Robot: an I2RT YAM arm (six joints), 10 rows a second.
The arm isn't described. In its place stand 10 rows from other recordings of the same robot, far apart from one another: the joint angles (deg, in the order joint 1, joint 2, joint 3, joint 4, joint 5, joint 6), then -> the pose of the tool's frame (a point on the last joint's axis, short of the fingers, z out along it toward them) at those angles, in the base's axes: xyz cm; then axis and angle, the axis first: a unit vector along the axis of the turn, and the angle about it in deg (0 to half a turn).
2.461, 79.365, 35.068, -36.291, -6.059, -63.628 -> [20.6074, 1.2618, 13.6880, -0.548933, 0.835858, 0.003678, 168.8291]
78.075, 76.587, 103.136, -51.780, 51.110, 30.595 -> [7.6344, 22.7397, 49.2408, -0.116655, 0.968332, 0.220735, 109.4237]
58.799, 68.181, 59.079, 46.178, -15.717, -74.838 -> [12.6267, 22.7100, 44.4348, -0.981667, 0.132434, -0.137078, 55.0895]
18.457, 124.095, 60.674, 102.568, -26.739, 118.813 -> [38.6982, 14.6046, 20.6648, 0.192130, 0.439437, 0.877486, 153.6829]
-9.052, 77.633, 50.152, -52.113, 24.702, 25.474 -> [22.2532, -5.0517, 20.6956, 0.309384, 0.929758, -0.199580, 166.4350]
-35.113, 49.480, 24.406, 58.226, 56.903, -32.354 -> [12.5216, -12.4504, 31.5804, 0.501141, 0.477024, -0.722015, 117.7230]
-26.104, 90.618, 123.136, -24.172, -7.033, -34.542 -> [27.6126, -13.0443, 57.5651, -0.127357, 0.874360, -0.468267, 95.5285]
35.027, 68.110, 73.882, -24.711, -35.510, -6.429 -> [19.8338, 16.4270, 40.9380, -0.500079, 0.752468, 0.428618, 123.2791]
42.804, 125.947, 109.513, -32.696, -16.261, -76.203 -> [35.8399, 34.5516, 23.3659, -0.887025, 0.460763, 0.029719, 136.6748]
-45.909, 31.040, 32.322, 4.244, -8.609, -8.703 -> [10.5476, -10.1218, 32.5611, 0.219575, 0.889668, -0.400346, 94.4439]
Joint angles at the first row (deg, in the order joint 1, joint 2, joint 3, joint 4, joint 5, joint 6):
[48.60, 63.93, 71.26, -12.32, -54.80, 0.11]
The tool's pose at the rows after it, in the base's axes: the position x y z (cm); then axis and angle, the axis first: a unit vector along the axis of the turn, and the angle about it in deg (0 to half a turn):
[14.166, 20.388, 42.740, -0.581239, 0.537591, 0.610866, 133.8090]
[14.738, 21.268, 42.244, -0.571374, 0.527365, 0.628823, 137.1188]
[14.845, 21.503, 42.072, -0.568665, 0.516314, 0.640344, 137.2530]
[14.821, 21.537, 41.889, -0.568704, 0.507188, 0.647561, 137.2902]
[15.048, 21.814, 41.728, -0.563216, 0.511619, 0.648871, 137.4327]
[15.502, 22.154, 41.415, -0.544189, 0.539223, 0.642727, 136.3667]
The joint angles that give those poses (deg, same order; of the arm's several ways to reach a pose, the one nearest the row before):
[48.58, 66.20, 71.43, -11.11, -53.59, 3.11]
[48.69, 68.20, 71.00, -7.75, -56.52, 6.59]
[48.78, 68.44, 69.78, -3.82, -57.53, 8.72]
[48.81, 68.29, 68.62, -1.13, -58.34, 9.92]
[48.87, 68.91, 68.53, -0.21, -57.90, 10.78]
[48.87, 69.61, 68.47, -0.01, -54.47, 11.88]

